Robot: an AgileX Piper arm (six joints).
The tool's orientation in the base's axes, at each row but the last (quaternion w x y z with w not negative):
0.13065 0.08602 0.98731 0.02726
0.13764 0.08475 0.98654 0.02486
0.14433 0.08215 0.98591 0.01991
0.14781 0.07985 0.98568 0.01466
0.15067 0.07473 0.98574 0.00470
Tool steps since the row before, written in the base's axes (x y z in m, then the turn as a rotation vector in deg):
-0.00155 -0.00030 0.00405 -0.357 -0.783 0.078
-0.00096 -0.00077 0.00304 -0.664 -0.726 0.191
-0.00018 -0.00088 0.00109 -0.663 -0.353 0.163
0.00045 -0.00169 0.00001 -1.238 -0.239 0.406
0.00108 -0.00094 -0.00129 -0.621 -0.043 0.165
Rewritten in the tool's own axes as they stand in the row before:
0.00040 -0.00024 -0.00432 0.181 -0.822 -0.194
-0.00004 -0.00069 -0.00321 0.452 -0.807 -0.385
-0.00028 -0.00083 -0.00111 0.521 -0.441 -0.352
-0.00070 -0.00160 0.00011 1.012 -0.404 -0.753
-0.00078 -0.00081 0.00157 0.531 -0.128 -0.342

